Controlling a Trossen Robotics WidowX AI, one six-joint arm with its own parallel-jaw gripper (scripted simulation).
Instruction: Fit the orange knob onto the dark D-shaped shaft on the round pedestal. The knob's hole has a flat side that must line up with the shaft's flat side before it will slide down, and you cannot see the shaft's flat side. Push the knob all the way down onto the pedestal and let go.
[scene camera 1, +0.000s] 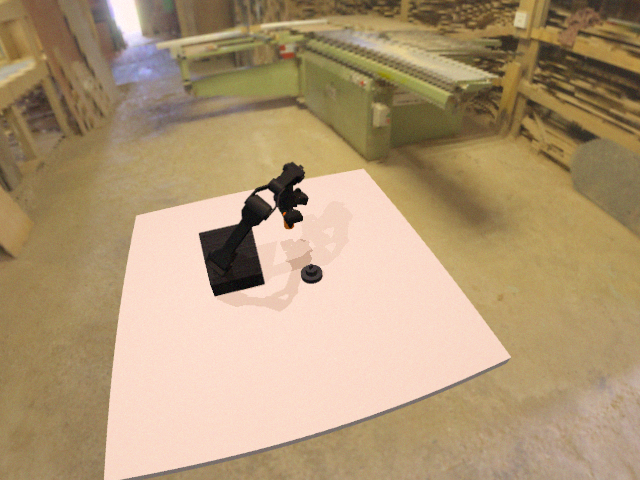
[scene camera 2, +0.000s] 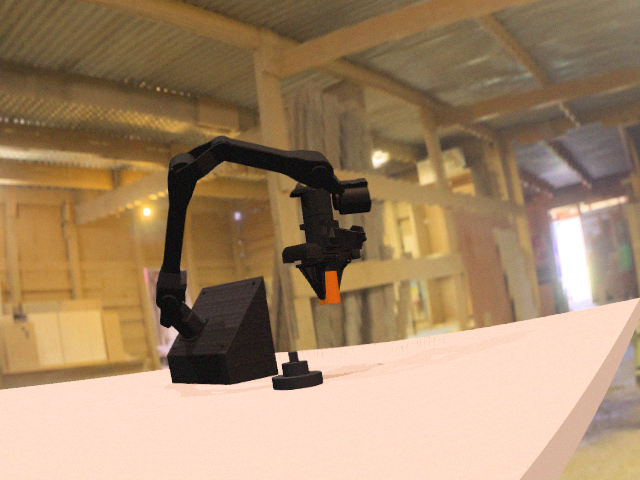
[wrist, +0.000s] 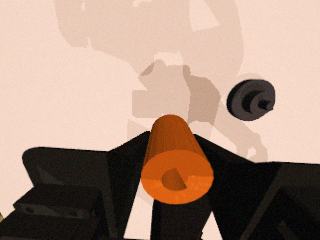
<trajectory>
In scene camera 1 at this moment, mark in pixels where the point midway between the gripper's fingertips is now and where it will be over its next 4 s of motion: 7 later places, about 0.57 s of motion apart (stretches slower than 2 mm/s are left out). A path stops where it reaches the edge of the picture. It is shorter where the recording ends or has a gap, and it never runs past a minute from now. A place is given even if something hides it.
My gripper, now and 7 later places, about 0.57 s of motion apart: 288, 224; 297, 232; 304, 242; 309, 255; 310, 263; 310, 262; 310, 263; 310, 265
</trajectory>
